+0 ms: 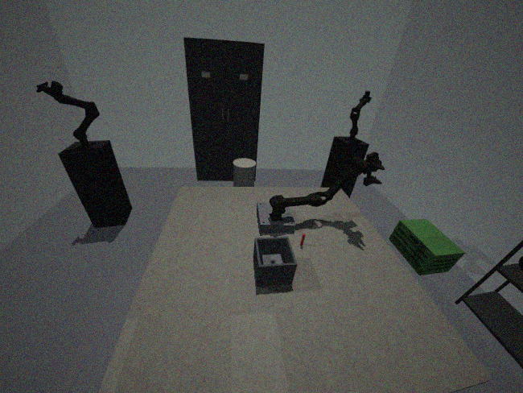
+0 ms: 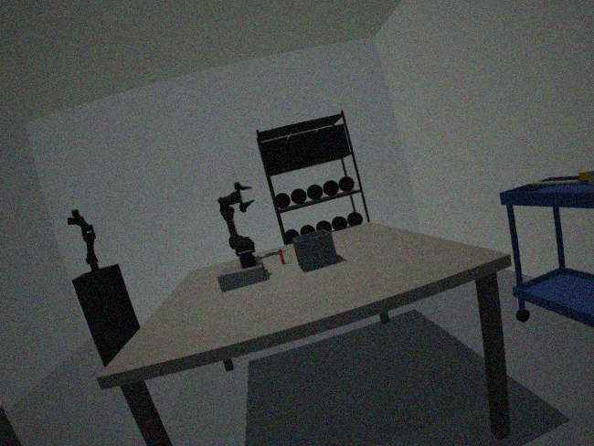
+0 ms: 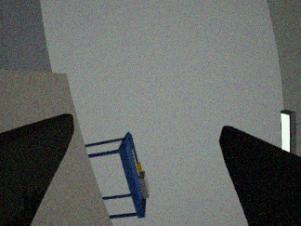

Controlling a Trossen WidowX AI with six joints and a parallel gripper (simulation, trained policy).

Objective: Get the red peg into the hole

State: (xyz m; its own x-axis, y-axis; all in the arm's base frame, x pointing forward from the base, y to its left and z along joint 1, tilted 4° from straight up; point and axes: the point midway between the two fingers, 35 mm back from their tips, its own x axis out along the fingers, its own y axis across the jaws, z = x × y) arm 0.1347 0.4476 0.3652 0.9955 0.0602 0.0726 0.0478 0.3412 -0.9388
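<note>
Right now the red peg is 38 cm to the right of my gripper tip and 36 cm below it. From my gripper tip the other things lie so: pale plate 11 cm ahead, 59 cm to the right, 35 cm below.
</note>
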